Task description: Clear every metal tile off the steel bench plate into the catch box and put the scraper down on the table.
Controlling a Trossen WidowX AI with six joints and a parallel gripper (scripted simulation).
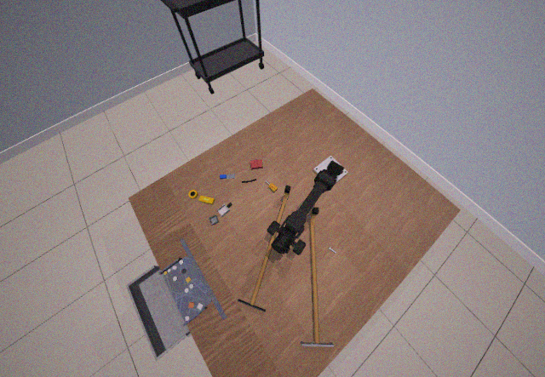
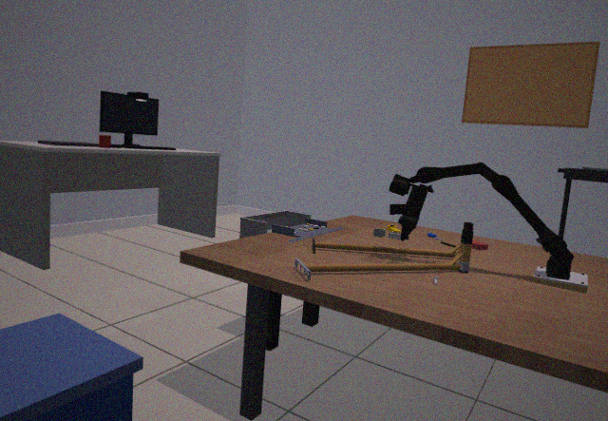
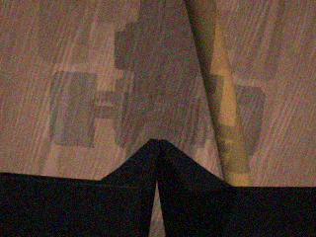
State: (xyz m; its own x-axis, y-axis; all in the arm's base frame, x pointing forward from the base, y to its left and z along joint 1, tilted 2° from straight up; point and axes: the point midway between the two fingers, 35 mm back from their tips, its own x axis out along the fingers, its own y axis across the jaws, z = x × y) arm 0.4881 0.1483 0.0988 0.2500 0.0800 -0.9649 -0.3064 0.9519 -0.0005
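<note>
Right now my gripper tip is 50 mm short of the long scraper, 30 mm to the left of it and 10 mm above it. Also, from my gripper tip: scoop 150 mm ahead, 350 mm to the right, 60 mm below; then yellow ribbed bit 140 mm behind, 300 mm to the right, 50 mm below; then long yellow-handled tool 50 mm behind, 200 mm to the left, 10 mm below.
</note>
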